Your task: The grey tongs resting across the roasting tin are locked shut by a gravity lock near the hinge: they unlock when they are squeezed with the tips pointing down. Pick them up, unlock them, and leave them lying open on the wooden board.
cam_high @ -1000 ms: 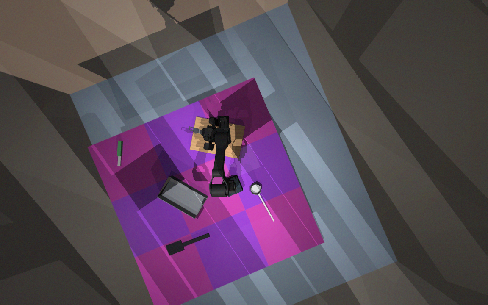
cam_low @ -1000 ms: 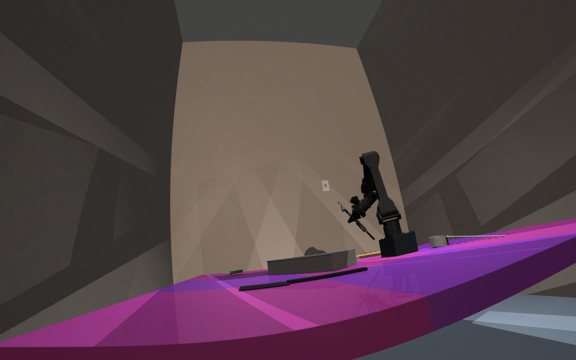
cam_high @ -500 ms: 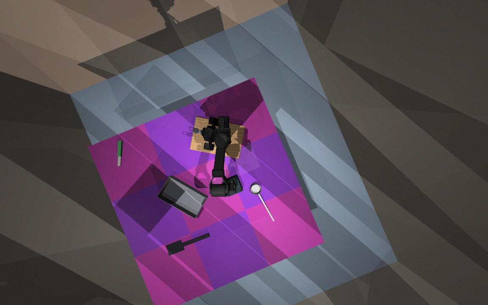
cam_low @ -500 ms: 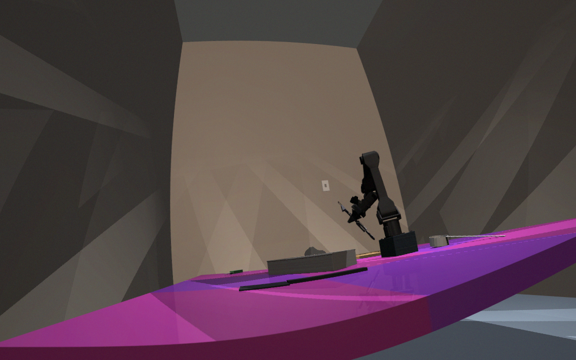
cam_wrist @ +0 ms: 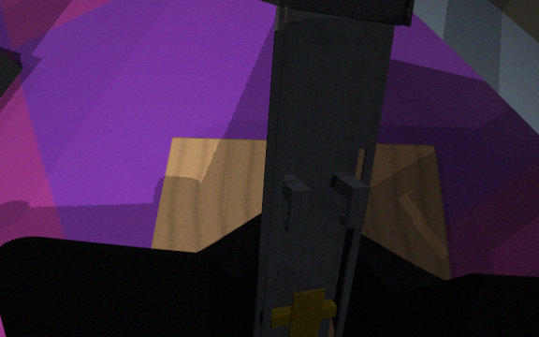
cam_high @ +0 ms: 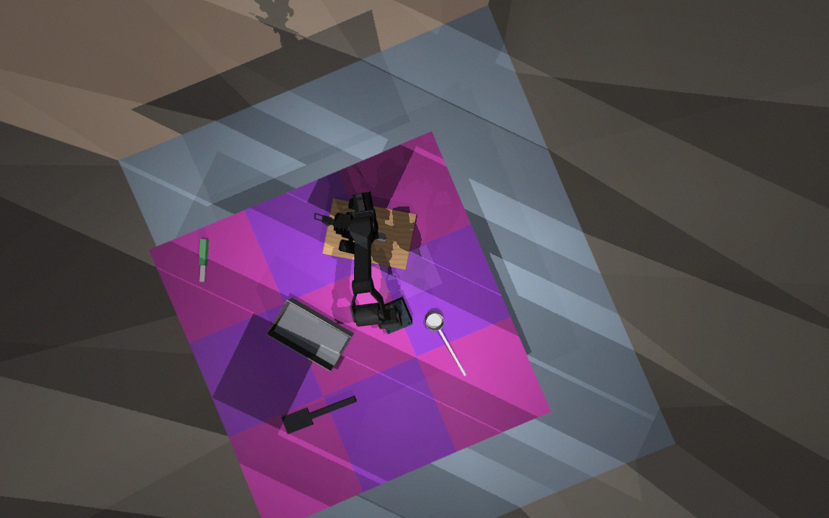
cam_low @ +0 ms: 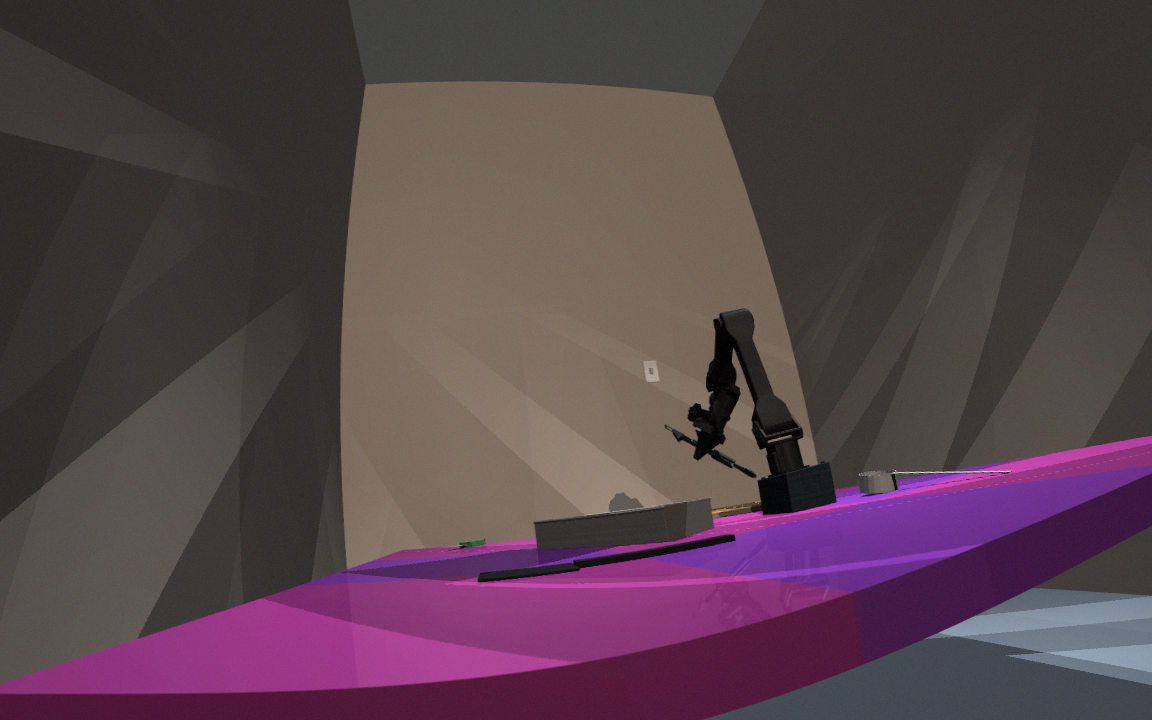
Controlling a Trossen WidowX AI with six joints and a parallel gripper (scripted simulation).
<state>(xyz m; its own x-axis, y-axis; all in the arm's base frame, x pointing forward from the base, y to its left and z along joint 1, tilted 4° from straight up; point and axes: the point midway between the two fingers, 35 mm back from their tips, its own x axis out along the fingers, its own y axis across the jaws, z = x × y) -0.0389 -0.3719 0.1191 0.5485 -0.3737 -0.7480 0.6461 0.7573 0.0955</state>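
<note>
Right now the yellow lock piece is 30 mm above my gripper tip, 20 mm to the left of it and 20 mm behind it. Round my gripper tip: roasting tin 360 mm ahead, 290 mm to the left, 130 mm below; then wooden board 150 mm below, 60 mm behind, 50 mm to the left; then black spatula 600 mm to the left, 520 mm ahead, 160 mm below.
</note>
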